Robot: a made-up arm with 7 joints. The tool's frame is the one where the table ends. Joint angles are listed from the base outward.
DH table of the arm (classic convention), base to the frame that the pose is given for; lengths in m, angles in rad. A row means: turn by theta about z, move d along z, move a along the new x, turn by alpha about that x. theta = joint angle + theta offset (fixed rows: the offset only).
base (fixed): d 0, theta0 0, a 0, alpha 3.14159
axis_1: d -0.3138, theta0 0, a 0, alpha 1.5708
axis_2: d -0.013, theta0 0, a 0, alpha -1.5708
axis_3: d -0.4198, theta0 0, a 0, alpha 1.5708
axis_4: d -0.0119, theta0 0, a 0, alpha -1.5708
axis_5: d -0.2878, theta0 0, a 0, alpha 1.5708
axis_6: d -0.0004, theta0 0, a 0, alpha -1.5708
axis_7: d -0.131, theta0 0, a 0, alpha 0
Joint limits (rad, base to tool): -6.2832..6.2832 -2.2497..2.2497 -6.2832..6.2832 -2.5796..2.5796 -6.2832..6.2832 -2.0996..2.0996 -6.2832..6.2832
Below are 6 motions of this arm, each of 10 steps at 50 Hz.
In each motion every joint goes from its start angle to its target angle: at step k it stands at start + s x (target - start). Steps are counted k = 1, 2, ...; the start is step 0. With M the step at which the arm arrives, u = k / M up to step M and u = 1 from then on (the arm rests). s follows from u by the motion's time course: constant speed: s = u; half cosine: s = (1 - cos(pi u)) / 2; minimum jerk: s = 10 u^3 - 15 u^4 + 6 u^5.
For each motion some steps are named. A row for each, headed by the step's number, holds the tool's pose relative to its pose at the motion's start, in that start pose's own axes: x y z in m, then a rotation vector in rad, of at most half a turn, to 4 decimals.
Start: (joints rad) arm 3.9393 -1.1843 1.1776 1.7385 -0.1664 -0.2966 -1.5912
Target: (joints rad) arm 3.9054 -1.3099 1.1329 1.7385 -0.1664 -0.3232 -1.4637
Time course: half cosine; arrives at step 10
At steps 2, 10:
2: -0.0024 -0.0013 0.0004 -0.0031 -0.0041 -0.0007
10: -0.0264 -0.0132 0.0046 -0.0366 -0.0375 -0.0078

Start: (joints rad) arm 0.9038 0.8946 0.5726 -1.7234 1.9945 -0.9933 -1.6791
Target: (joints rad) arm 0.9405 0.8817 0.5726 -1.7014 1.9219 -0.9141 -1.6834
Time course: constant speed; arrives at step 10
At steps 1, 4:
1: 0.0004 0.0006 0.0002 0.0040 0.0035 -0.0040
4: 0.0015 0.0025 0.0010 0.0160 0.0138 -0.0164

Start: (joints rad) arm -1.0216 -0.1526 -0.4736 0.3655 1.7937 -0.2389 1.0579
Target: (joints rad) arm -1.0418 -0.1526 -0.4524 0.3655 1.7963 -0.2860 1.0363
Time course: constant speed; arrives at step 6
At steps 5, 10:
5: -0.0013 0.0027 0.0007 0.0317 0.0183 -0.0156
10: -0.0016 0.0032 0.0008 0.0379 0.0220 -0.0187

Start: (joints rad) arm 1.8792 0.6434 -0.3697 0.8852 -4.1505 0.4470 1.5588
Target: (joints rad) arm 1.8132 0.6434 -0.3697 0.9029 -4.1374 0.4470 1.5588
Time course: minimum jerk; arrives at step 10
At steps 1, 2, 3, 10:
1: 0.0001 0.0004 0.0001 0.0006 -0.0001 0.0000
2: 0.0004 0.0026 0.0006 0.0041 -0.0005 0.0003
3: 0.0013 0.0072 0.0016 0.0117 -0.0015 0.0007
10: 0.0079 0.0438 0.0113 0.0715 -0.0098 0.0046

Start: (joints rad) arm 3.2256 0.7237 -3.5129 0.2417 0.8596 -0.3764 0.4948
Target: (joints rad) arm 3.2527 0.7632 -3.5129 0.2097 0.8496 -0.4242 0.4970
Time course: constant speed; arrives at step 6
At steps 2, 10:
2: -0.0122 0.0112 -0.0032 0.0235 0.0282 0.0098
10: -0.0373 0.0332 -0.0086 0.0700 0.0853 0.0290

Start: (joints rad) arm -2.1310 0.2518 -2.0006 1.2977 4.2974 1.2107 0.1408
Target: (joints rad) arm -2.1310 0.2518 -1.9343 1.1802 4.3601 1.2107 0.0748
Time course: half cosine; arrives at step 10
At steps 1, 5, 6, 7, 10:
1: -0.0002 -0.0008 0.0001 0.0007 0.0002 0.0021
5: -0.0029 -0.0170 0.0017 0.0158 0.0044 0.0437
6: -0.0036 -0.0223 0.0022 0.0211 0.0061 0.0572
7: -0.0041 -0.0270 0.0027 0.0260 0.0078 0.0695
10: -0.0048 -0.0339 0.0035 0.0335 0.0107 0.0876

